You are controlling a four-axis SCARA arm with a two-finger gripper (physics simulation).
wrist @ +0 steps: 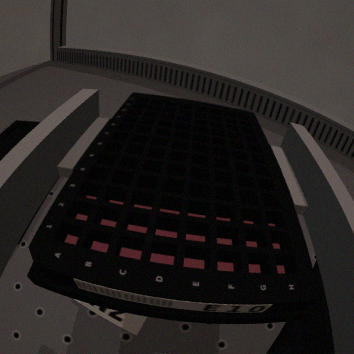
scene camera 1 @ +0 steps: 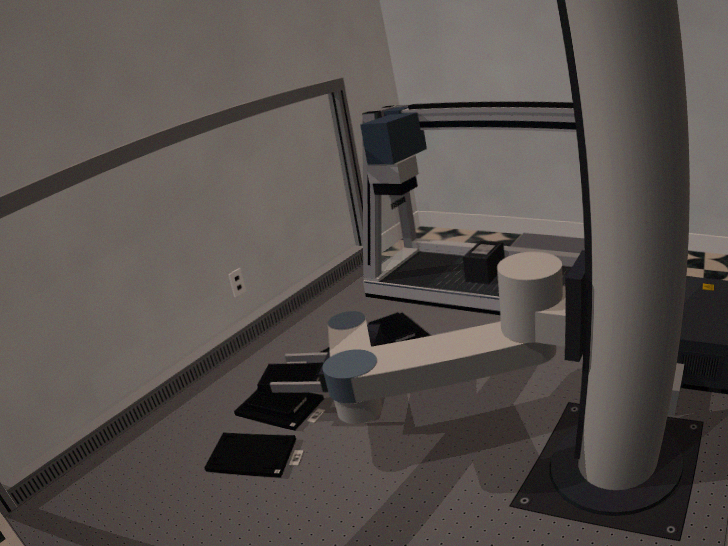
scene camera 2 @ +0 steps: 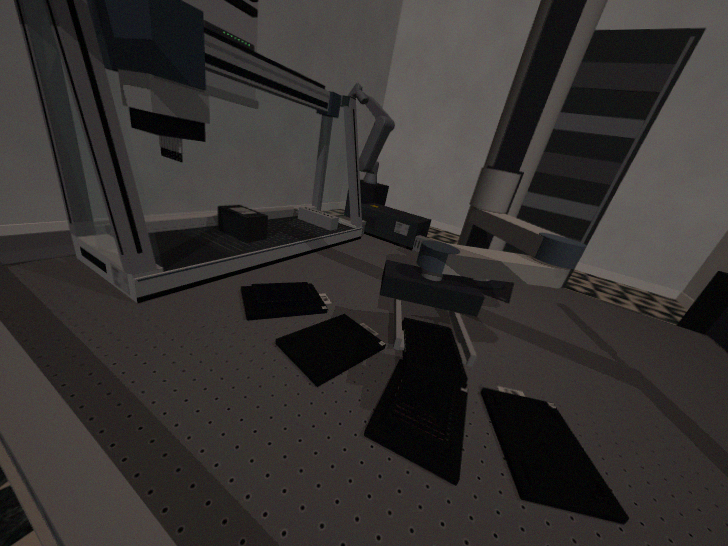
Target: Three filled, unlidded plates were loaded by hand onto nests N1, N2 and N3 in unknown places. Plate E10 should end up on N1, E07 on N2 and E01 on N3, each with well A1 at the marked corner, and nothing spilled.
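Frame: origin at the arm's base, x right, y down, z ahead, level; centimetres.
Seen in the pictures: gripper, fingertip midpoint: (wrist: 192, 119) (scene camera 1: 279, 372) (scene camera 2: 434, 352); arm's base, origin of the base link: (scene camera 1: 616, 468).
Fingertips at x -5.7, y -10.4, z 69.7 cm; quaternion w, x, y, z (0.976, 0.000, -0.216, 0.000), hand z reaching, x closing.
Note:
Offsets run from my fingertips to a thing's middle. "spot": to the spot under its first point.
The gripper (scene camera 1: 279, 372) (scene camera 2: 435, 355) (wrist: 191, 150) is shut on black plate E10 @(dx +1.0, dy +1.1, dz -2.2 cm) (scene camera 1: 296, 372) (scene camera 2: 432, 340) (wrist: 175, 165). The plate is level, and red liquid shows in its near wells. A1 is at the near left in the wrist view. E10 hangs above the nest labelled N2 @(spot: dx -0.3, dy +8.9, dz -7.7 cm) (scene camera 1: 316, 416) (wrist: 112, 316), which bears another black plate @(dx -1.3, dy +7.2, dz +2.2 cm) (scene camera 1: 273, 403) (scene camera 2: 426, 411). The front nest @(dx -17.1, dy +8.2, dz -4.0 cm) (scene camera 1: 252, 453) (scene camera 2: 552, 452) looks flat, with no plate discernible. A plate @(dx +34.3, dy +7.2, dz -4.9 cm) (scene camera 2: 282, 298) sits on the back nest. Those two plates' codes are unreadable.
A flat black nest @(dx +17.2, dy +8.2, dz -0.4 cm) (scene camera 2: 329, 346) lies between the back nest and N2. A gantry machine @(spot: dx +50.7, dy +6.5, dz -6.4 cm) (scene camera 1: 432, 297) (scene camera 2: 252, 264) with a dark box @(spot: dx +57.2, dy -1.8, dz -19.2 cm) (scene camera 1: 483, 262) (scene camera 2: 242, 222) on its deck stands behind. The arm's column (scene camera 1: 632, 264) stands at right in scene camera 1. A wall runs along the left there.

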